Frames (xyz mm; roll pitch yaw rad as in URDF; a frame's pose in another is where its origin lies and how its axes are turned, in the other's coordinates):
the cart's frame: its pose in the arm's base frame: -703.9 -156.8 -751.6 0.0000 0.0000 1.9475
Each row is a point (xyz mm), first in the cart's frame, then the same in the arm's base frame.
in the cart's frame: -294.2 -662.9 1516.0
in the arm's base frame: 20.7 -186.5 764.4
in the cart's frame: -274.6 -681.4 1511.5
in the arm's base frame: 30.7 -161.5 759.9
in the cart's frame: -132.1 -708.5 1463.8
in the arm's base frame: 3.5 -19.0 712.2
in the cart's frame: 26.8 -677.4 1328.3
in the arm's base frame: -83.9 117.3 576.7
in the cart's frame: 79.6 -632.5 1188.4
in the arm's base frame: -145.0 149.9 436.8
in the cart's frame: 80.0 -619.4 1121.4
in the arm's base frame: -157.4 145.4 369.8
